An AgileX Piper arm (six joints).
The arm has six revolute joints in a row. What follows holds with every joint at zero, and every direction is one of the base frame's.
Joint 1 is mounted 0.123 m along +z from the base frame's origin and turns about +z.
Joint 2 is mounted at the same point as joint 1 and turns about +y.
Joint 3 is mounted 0.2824 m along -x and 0.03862 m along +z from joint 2 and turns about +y.
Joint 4 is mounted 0.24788 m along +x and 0.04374 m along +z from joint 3 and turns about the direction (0.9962, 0, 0.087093).
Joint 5 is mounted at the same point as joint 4 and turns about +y.
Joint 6 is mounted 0.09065 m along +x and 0.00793 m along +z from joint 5 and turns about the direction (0.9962, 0, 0.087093).
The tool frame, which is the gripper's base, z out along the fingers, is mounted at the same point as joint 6; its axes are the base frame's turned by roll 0, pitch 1.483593 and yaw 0 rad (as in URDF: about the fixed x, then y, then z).
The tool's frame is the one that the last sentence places.
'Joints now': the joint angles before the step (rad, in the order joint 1, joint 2, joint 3, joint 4, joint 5, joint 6). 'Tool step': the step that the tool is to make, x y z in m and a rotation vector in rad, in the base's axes. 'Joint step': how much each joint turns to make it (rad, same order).
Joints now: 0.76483, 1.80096, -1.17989, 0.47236, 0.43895, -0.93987
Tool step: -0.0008, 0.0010, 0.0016, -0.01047, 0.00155, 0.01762
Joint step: 0.00245, 0.00003, -0.00954, -0.01171, 0.02039, -0.00170
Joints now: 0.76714, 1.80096, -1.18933, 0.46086, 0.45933, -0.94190
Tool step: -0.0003, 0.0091, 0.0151, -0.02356, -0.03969, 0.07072
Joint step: 0.01864, 0.00011, -0.06615, -0.06380, 0.05963, -0.00016
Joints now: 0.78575, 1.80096, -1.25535, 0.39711, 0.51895, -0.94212
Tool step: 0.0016, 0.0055, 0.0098, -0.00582, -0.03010, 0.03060
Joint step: 0.00871, 0.00302, -0.04381, -0.03312, 0.02539, 0.00089
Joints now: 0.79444, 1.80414, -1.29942, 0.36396, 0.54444, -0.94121
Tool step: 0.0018, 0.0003, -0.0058, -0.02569, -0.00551, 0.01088
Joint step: -0.00017, 0.01438, -0.00101, -0.02355, 0.00140, -0.00116
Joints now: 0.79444, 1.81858, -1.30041, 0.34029, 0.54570, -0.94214
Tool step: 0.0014, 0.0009, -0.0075, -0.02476, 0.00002, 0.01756
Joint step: 0.00002, 0.01820, 0.00016, -0.00963, 0.00215, -0.01584
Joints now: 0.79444, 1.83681, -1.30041, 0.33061, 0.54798, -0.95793
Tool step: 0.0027, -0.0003, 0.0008, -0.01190, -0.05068, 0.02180
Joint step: 0.00008, -0.00007, -0.00010, -0.03518, -0.02546, -0.01667
